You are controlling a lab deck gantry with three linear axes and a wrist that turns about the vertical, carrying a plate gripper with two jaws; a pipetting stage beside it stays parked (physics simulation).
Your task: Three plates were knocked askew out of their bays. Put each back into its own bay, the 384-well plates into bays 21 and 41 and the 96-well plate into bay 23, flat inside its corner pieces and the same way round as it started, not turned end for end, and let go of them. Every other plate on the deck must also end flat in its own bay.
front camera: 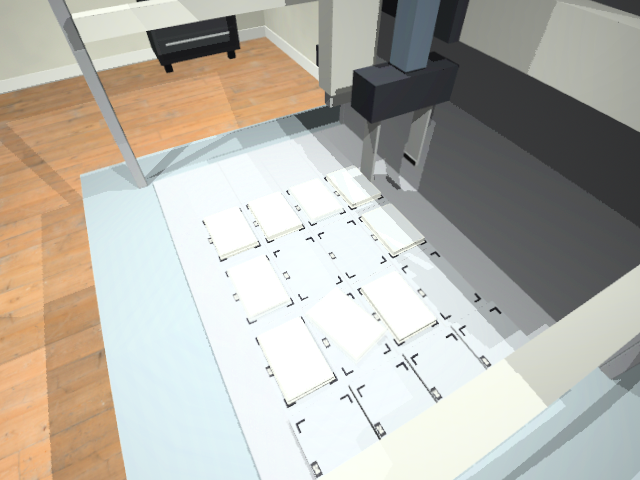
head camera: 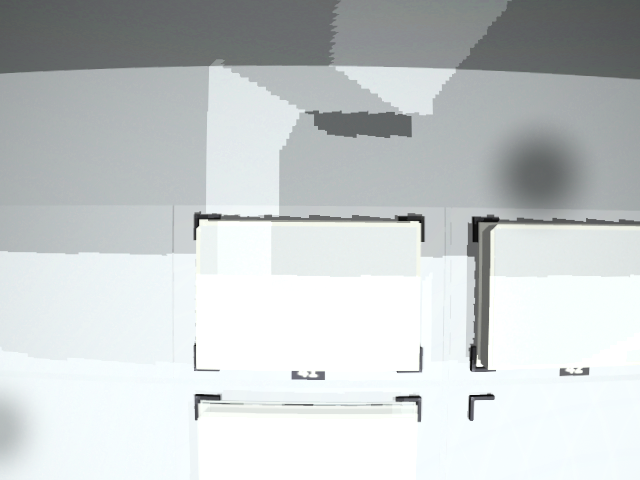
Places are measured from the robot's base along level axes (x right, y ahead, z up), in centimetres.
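Pixels of known places: gripper, fingertip midpoint: [front camera: 389, 168]; robot's base, link origin: [front camera: 203, 221].
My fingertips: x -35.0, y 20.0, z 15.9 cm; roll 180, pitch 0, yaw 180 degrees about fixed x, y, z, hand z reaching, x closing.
For each thing: its middle in the pictures, then the offset to it from my fingertips. "pt": a spot on its surface instead.
- bay 41, surface spot: [head camera: 308, 310] [front camera: 350, 184] pt dz -14.5, dx -0.6, dy -13.5 cm
- bay 21, surface spot: [front camera: 273, 215] pt dz -14.5, dx +20.5, dy -12.7 cm
- 96-well plate, body centre: [front camera: 345, 322] dz -15.1, dx +19.9, dy +17.9 cm
- bay 42, surface spot: [head camera: 566, 315] [front camera: 384, 222] pt dz -14.5, dx -0.3, dy +1.2 cm
- bay 31, surface spot: [head camera: 307, 446] [front camera: 323, 194] pt dz -14.5, dx +7.1, dy -13.6 cm
- bay 11, surface spot: [front camera: 230, 232] pt dz -14.5, dx +30.9, dy -12.5 cm
- bay 12, surface spot: [front camera: 259, 286] pt dz -14.5, dx +30.6, dy +3.6 cm
- bay 13, surface spot: [front camera: 295, 360] pt dz -14.5, dx +31.0, dy +20.1 cm
- bay 33, surface spot: [front camera: 399, 305] pt dz -14.5, dx +9.5, dy +19.9 cm
The 384-well plate at bay 41 [front camera: 354, 187] [head camera: 308, 310] lies square inside its corner pieces. The plate at bay 21 [front camera: 273, 215] looks aligned with its corner pieces in the front view. The 96-well plate [front camera: 346, 324] at bay 23 lies askew, turned across that bay's corner pieces. My gripper [front camera: 388, 168] is raised near the back row, beside and above bay 41. Its two jaws stand apart with no plate between them. The jaws do not show in the head view.
Plates sit in bay 42 [front camera: 392, 230] [head camera: 566, 315], bay 31 [front camera: 315, 198] [head camera: 307, 446], bay 11 [front camera: 230, 232], bay 12 [front camera: 259, 286], bay 13 [front camera: 295, 360] and bay 33 [front camera: 399, 305]. A slanted post [front camera: 103, 103] stands at the deck's left edge.
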